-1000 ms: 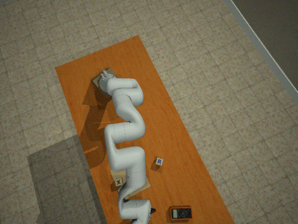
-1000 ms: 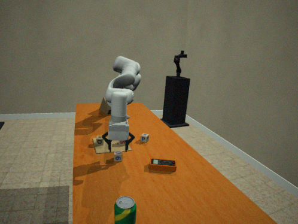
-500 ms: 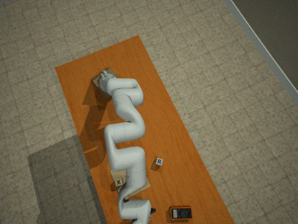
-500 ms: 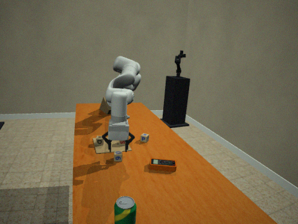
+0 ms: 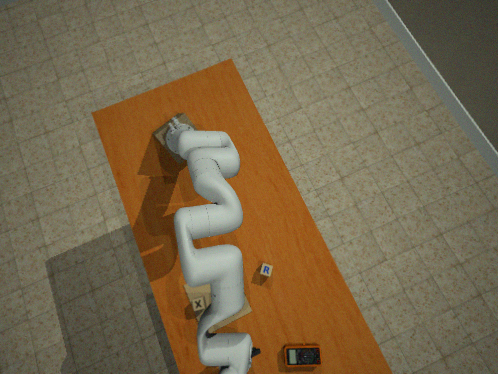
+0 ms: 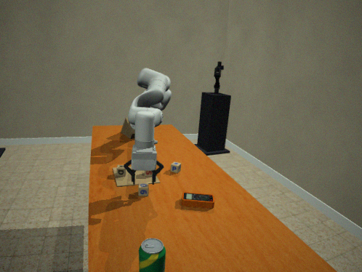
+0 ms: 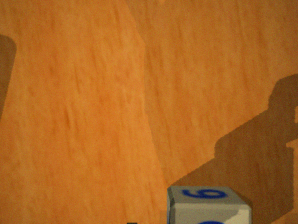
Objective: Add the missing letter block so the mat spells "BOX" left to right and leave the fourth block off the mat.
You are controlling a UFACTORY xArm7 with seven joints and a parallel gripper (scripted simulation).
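My hand is 18 cm past the tan mat, 6 cm above it and 1 cm to the right of it. Also, from my hand: orange multimeter (19 cm to the left, 14 cm ahead, 5 cm below); green soda can (44 cm ahead, 12 cm to the right).
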